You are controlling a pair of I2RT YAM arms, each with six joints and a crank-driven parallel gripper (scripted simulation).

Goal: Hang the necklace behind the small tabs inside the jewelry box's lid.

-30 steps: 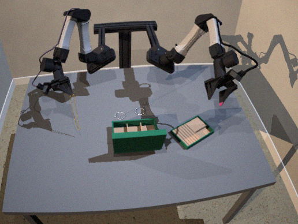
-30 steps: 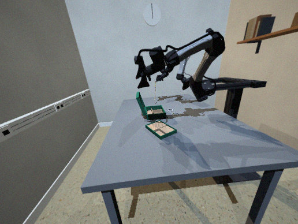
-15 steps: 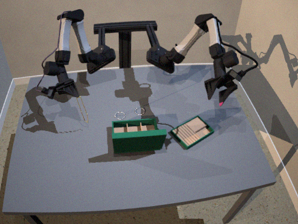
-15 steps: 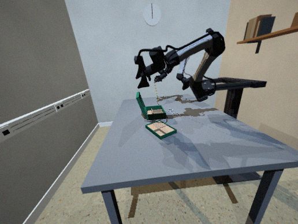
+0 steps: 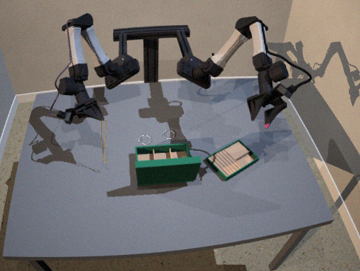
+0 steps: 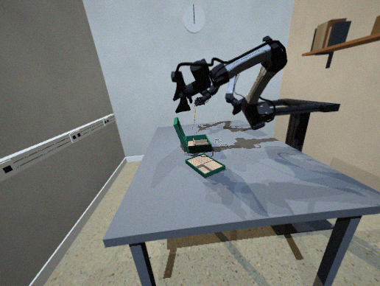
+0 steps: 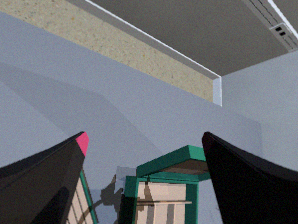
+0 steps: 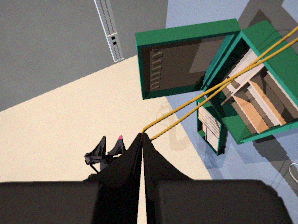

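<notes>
My right hand is 25 cm to the right of the green jewelry box, 19 cm above it and 3 cm short of it. From my right hand the other things lie so: green-rimmed tray 58 cm to the left, 29 cm below, 5 cm behind.
</notes>
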